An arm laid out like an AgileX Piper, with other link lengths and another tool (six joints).
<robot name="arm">
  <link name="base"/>
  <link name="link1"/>
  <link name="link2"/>
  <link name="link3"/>
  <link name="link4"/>
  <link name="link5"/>
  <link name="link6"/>
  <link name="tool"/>
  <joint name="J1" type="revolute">
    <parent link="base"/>
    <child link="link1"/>
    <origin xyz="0 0 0.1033"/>
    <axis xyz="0 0 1"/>
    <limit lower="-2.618" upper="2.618"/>
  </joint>
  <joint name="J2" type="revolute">
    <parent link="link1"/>
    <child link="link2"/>
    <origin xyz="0 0 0"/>
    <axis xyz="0 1 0"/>
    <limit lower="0" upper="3.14"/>
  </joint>
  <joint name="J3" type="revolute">
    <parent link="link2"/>
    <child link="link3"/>
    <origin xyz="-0.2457 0 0.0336"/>
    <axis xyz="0 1 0"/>
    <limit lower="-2.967" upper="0"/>
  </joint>
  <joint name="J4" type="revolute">
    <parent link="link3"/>
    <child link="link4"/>
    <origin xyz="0.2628 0 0.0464"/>
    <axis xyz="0.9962 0 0.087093"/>
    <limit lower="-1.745" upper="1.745"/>
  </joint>
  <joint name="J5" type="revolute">
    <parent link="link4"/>
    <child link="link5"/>
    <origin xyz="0 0 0"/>
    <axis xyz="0 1 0"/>
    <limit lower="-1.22" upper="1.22"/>
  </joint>
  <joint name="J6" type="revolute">
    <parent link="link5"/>
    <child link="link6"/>
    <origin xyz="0.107 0 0.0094"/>
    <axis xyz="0.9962 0 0.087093"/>
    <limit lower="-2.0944" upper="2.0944"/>
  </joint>
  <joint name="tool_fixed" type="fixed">
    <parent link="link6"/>
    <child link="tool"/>
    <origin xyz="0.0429 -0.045 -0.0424" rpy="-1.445 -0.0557 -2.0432"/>
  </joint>
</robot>
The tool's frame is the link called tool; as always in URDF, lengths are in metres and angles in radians.
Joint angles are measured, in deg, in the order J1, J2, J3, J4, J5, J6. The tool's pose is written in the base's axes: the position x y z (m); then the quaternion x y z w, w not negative. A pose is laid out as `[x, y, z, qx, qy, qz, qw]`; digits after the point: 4 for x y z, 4 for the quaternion.
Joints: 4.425 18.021 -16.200 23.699 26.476 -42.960
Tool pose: [0.1773, -0.0179, 0.1686, -0.6256, 0.4300, -0.5876, 0.2798]
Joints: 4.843 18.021 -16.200 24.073 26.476 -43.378
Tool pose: [0.1776, -0.0162, 0.1688, -0.6275, 0.4266, -0.5866, 0.2831]
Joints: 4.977 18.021 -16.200 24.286 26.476 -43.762
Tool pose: [0.1778, -0.0156, 0.1690, -0.6284, 0.4242, -0.5869, 0.2841]
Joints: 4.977 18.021 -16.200 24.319 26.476 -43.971
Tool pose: [0.1779, -0.0157, 0.1692, -0.6288, 0.4229, -0.5875, 0.2839]
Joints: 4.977 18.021 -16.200 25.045 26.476 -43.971
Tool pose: [0.1778, -0.0146, 0.1688, -0.6275, 0.4265, -0.5844, 0.2878]
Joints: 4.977 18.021 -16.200 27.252 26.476 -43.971
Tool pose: [0.1775, -0.0112, 0.1677, -0.6233, 0.4374, -0.5748, 0.2997]
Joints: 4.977 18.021 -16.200 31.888 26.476 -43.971
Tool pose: [0.1770, -0.0039, 0.1659, -0.6137, 0.4598, -0.5539, 0.3243]
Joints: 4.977 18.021 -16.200 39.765 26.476 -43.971
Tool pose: [0.1760, 0.0087, 0.1641, -0.5951, 0.4962, -0.5163, 0.3648]
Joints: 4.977 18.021 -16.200 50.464 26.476 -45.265
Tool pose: [0.1752, 0.0249, 0.1653, -0.5688, 0.5337, -0.4682, 0.4152]
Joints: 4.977 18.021 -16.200 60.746 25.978 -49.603
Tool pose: [0.1765, 0.0365, 0.1715, -0.5438, 0.5494, -0.4400, 0.4570]
